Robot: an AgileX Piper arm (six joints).
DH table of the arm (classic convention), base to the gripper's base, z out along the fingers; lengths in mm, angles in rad. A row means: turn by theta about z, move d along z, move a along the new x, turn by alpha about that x. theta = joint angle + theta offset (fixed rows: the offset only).
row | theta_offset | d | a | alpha
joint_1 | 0 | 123 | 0 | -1.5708
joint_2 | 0.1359 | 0 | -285 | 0
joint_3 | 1.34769 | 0 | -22 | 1.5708
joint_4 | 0 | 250.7 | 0 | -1.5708
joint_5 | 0 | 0 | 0 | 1.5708
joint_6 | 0 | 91 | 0 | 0
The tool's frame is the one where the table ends.
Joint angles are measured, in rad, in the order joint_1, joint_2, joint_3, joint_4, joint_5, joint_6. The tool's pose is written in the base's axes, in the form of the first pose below.
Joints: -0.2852 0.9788 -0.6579 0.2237 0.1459 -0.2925
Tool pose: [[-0.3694, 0.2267, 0.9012, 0.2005], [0.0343, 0.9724, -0.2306, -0.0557], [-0.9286, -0.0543, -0.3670, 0.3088], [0, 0, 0, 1]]
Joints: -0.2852 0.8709 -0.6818 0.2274 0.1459 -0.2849
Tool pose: [[-0.2465, 0.2364, 0.9399, 0.1808], [0.0100, 0.9704, -0.2414, -0.0499], [-0.9691, -0.0501, -0.2415, 0.3383], [0, 0, 0, 1]]
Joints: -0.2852 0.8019 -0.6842 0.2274 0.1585 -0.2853
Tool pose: [[-0.1912, 0.2365, 0.9526, 0.1660], [-0.0071, 0.9702, -0.2422, -0.0453], [-0.9815, -0.0531, -0.1838, 0.3504], [0, 0, 0, 1]]
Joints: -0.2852 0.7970 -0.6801 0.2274 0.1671 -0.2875
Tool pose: [[-0.1988, 0.2338, 0.9518, 0.1648], [-0.0074, 0.9708, -0.2400, -0.0448], [-0.9800, -0.0548, -0.1912, 0.3491], [0, 0, 0, 1]]
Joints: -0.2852 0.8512 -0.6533 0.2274 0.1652 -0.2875
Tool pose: [[-0.2726, 0.2302, 0.9342, 0.1757], [0.0143, 0.9718, -0.2353, -0.0480], [-0.9620, -0.0508, -0.2682, 0.3306], [0, 0, 0, 1]]
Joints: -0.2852 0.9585 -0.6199 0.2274 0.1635 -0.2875
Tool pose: [[-0.3981, 0.2242, 0.8895, 0.1938], [0.0511, 0.9736, -0.2226, -0.0533], [-0.9159, -0.0431, -0.3990, 0.2989], [0, 0, 0, 1]]
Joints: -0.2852 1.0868 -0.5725 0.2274 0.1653 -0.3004
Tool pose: [[-0.5500, 0.2104, 0.8082, 0.2080], [0.0822, 0.9767, -0.1983, -0.0575], [-0.8311, -0.0426, -0.5545, 0.2566], [0, 0, 0, 1]]
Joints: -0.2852 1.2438 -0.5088 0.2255 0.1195 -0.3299
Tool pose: [[-0.6881, 0.1911, 0.7000, 0.2163], [0.0916, 0.9799, -0.1775, -0.0609], [-0.7198, -0.0580, -0.6918, 0.2061], [0, 0, 0, 1]]
